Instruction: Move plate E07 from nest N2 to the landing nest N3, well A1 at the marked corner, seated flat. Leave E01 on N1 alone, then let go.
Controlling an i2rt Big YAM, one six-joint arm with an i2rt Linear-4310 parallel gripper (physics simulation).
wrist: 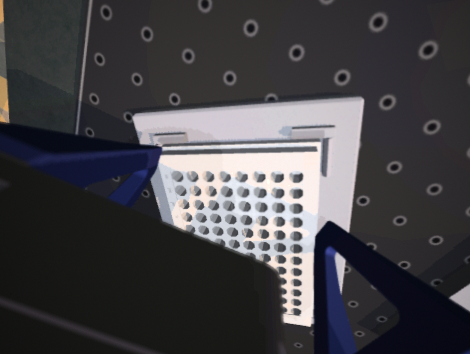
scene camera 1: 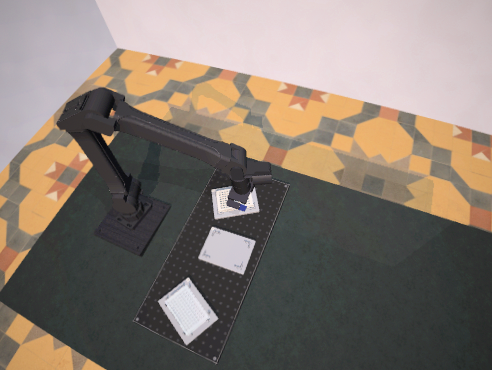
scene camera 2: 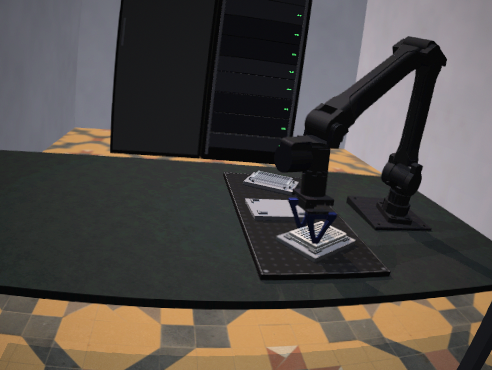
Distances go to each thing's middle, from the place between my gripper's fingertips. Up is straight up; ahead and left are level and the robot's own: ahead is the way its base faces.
Now: the nest [scene camera 1: 227, 250] 200 mm to the right of my hand, 40 mm ahead of it and 20 mm below it.
